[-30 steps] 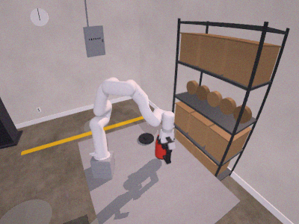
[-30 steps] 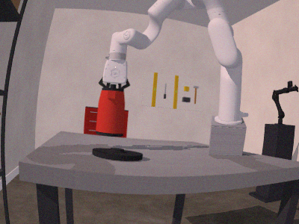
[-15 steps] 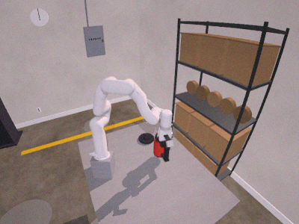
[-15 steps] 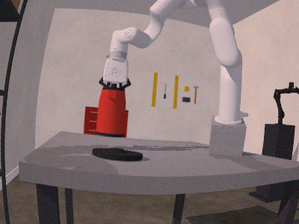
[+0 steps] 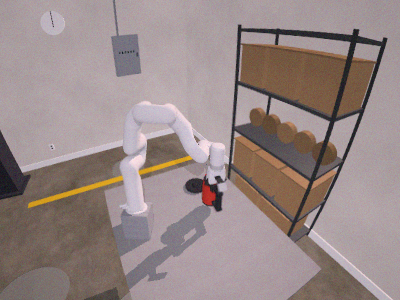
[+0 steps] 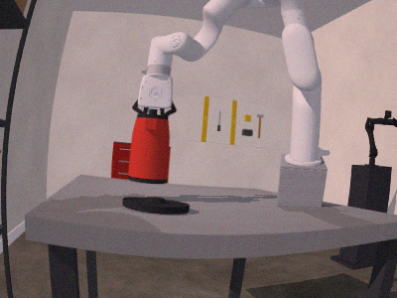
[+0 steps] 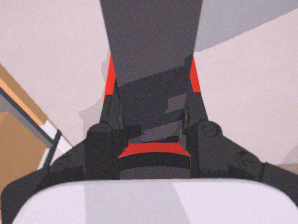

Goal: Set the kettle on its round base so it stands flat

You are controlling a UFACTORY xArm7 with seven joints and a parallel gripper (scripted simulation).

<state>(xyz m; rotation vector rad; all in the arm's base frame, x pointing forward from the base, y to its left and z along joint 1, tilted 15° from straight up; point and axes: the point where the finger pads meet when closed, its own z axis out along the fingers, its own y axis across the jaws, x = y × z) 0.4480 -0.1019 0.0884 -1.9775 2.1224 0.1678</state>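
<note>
Right now the red kettle is 3 cm to the left of my hand and 6 cm below it. Round my hand: black round base (1 cm behind, 27 cm to the left, 19 cm below).
</note>
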